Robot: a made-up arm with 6 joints. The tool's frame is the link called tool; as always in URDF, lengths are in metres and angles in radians. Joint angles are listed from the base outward. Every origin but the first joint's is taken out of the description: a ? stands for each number. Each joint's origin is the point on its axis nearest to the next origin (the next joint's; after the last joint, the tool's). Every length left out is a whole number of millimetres.
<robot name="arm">
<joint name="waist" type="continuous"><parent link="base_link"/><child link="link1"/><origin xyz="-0.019 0.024 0.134" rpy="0 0 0"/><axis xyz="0 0 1"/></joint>
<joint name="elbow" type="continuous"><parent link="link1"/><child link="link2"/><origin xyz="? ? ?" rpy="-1.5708 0 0"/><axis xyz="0 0 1"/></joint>
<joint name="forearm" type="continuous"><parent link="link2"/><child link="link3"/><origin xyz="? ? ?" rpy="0 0 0"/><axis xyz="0 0 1"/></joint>
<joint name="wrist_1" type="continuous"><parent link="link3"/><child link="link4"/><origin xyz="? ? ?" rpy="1.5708 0 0"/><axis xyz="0 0 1"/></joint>
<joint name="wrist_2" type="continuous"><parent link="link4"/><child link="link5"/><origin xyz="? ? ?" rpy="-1.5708 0 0"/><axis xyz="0 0 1"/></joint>
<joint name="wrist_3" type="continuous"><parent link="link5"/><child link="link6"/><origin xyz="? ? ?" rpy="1.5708 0 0"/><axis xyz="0 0 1"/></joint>
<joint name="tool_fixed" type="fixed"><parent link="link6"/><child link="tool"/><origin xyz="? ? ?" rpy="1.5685 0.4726 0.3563"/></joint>
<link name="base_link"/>
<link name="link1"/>
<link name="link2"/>
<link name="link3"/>
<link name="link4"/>
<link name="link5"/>
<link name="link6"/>
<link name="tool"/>
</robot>
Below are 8 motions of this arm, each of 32 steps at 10 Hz.
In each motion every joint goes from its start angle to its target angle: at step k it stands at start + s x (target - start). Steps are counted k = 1, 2, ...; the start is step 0. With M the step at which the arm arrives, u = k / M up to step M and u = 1 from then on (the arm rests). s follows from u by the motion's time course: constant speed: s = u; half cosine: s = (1 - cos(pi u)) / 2; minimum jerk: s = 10 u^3 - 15 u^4 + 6 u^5.
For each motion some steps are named. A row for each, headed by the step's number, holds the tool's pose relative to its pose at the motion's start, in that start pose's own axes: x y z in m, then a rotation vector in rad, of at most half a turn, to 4 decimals.
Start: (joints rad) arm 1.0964 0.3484 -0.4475 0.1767 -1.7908 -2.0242
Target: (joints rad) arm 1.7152 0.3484 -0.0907 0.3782 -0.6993 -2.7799
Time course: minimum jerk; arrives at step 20
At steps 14, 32:
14: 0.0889 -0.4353 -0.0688 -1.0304 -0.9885 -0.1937
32: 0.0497 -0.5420 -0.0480 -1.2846 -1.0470 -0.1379

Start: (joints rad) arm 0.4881 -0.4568 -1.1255 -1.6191 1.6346 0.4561
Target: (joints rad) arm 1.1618 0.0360 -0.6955 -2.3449 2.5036 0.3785
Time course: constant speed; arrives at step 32
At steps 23, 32:
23: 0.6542 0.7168 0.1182 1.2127 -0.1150 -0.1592
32: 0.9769 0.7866 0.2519 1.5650 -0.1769 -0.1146

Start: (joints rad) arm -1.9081 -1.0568 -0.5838 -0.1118 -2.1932 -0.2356
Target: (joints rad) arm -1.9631 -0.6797 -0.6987 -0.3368 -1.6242 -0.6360
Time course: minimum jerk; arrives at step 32
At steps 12, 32:
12: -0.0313 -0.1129 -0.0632 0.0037 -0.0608 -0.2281
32: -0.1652 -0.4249 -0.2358 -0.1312 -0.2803 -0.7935

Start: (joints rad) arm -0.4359 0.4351 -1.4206 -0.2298 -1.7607 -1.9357
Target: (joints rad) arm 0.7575 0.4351 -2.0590 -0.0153 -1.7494 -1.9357
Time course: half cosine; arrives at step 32
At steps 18, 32:
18: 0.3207 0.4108 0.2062 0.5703 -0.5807 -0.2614
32: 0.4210 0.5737 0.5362 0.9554 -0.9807 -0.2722

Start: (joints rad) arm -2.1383 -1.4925 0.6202 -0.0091 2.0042 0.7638
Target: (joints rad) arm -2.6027 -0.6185 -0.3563 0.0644 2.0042 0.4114
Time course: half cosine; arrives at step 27
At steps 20, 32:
20: 0.0232 0.6328 -0.5466 0.3189 -0.4031 0.2869
32: -0.0074 0.7770 -0.5780 0.3895 -0.4752 0.3354

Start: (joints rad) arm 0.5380 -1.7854 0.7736 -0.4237 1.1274 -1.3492
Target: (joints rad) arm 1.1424 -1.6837 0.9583 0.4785 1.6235 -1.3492
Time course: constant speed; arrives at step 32
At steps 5, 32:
5: 0.0576 0.1497 -0.0127 -0.2435 0.0213 0.0491
32: 0.3634 0.7519 -0.2354 -1.4337 0.1126 0.6024

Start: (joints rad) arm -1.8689 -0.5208 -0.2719 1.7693 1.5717 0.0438
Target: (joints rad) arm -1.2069 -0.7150 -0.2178 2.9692 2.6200 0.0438
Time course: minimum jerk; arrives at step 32
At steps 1, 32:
1: 0.0002 -0.0001 -0.0002 -0.0003 -0.0002 -0.0004
32: 0.8748 -0.6364 -0.2177 -0.1920 -1.5022 -0.9163

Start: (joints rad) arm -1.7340 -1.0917 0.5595 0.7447 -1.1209 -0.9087
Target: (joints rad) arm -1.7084 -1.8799 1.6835 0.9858 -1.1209 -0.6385
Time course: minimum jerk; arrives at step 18
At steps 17, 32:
17: -0.3367 -0.4161 0.3328 0.1432 0.2361 -0.3345
32: -0.3371 -0.4171 0.3336 0.1435 0.2364 -0.3349

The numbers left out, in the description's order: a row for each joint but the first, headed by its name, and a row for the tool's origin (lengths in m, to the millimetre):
elbow: -0.001 0.033 0
forearm: 0.001 -0.954 0
wrist_1: 0.002 -0.992 0
wrist_2: -0.006 -0.019 0
wrist_3: -0.012 -0.212 0
tool: -0.007 0.02 0

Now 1 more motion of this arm.
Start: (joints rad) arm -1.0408 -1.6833 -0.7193 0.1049 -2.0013 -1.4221
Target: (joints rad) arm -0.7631 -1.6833 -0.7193 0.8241 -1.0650 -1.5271
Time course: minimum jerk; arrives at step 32
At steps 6, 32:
6: 0.0245 0.0137 0.0038 -0.0158 -0.0342 -0.0386
32: 0.4924 0.2374 0.1462 -0.3428 -0.4543 -0.8444

